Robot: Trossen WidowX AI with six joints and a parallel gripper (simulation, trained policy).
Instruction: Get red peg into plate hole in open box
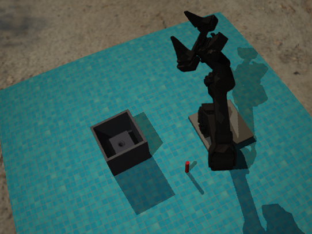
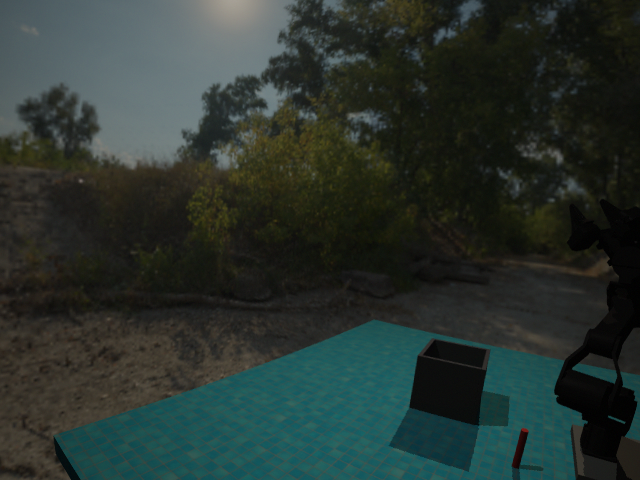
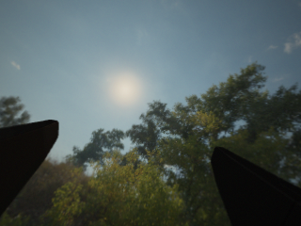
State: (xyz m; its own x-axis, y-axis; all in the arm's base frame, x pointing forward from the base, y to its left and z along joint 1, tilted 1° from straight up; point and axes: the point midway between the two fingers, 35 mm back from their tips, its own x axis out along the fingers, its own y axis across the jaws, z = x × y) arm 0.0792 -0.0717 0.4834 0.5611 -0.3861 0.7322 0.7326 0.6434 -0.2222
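The red peg lies 5 cm ahead of my gripper tip, 20 cm to the left of it and 49 cm below it. Also, from my gripper tip: plate: 25 cm ahead, 3 cm to the left, 48 cm below.
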